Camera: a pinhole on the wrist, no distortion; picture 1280 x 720 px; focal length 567.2 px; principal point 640.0 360.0 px. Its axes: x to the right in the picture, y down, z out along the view. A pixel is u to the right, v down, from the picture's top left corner.
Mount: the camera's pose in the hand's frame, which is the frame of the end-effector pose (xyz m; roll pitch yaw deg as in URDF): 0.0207 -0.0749 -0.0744 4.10 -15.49 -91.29
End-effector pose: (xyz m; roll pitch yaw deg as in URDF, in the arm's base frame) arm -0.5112 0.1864 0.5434 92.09 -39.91 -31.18
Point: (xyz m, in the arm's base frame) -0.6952 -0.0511 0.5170
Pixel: 664 303
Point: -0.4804 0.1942 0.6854
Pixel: outside the picture
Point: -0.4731 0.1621 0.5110
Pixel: 643 349
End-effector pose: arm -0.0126 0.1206 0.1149 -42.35 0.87 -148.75
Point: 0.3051 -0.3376 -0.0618
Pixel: 42 322
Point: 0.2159 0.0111 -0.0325
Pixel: outside the picture
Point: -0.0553 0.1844 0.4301
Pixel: outside the picture
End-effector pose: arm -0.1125 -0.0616 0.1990 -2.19 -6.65 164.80
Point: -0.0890 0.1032 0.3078
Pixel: 1191 459
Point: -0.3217 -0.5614 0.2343
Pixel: outside the picture
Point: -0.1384 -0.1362 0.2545
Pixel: 266 359
